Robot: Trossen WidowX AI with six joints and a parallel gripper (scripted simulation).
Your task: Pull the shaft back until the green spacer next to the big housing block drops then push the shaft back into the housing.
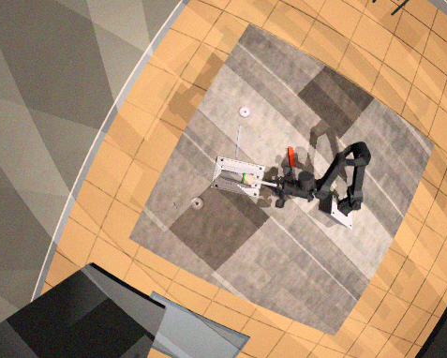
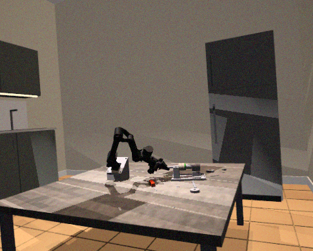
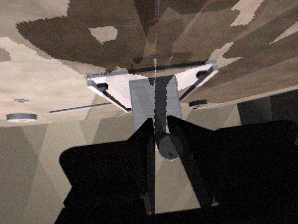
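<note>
The shaft is 40 mm ahead of my gripper tip, 20 mm to the left of it and 20 mm above it. The rest, counted from my gripper tip: thin rod (220 mm ahead, 80 mm to the right, 60 mm below); then cream spacer (80 mm ahead, 40 mm to the left, 20 mm above); then green spacer (100 mm ahead, 50 mm to the left, 20 mm above).
</note>
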